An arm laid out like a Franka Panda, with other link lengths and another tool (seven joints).
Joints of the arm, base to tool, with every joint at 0 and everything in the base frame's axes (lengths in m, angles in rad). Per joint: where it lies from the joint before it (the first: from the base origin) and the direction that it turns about. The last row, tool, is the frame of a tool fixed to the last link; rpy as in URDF.
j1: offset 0 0 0.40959 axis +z
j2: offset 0 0 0 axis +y
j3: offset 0 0 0.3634 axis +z
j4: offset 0.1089 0 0 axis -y
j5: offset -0.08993 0 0.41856 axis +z
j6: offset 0 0 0 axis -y
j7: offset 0.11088 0 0 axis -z
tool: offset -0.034 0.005 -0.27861 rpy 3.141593 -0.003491 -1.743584
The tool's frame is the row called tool.
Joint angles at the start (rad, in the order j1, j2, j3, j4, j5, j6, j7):
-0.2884, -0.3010, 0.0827, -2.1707, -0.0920, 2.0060, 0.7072
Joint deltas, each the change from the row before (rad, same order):
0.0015, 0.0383, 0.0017, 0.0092, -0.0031, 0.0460, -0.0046
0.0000, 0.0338, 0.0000, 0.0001, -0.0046, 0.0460, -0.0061
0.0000, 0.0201, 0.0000, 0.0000, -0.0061, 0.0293, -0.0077
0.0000, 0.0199, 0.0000, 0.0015, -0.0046, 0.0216, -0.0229
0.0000, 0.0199, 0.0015, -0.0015, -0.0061, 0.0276, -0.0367
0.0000, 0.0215, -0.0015, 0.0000, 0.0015, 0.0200, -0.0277
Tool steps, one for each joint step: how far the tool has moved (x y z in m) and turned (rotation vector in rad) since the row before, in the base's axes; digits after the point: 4 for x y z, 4 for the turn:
0.0175, -0.0017, -0.0104, -0.0030, -0.0159, 0.0140
0.0135, -0.0030, -0.0133, -0.0033, -0.0110, 0.0127
0.0080, -0.0024, -0.0078, -0.0058, -0.0072, 0.0131
0.0060, -0.0022, -0.0080, -0.0058, 0.0006, 0.0267
0.0062, -0.0017, -0.0090, -0.0098, 0.0000, 0.0430
0.0048, -0.0018, -0.0103, 0.0002, 0.0046, 0.0273

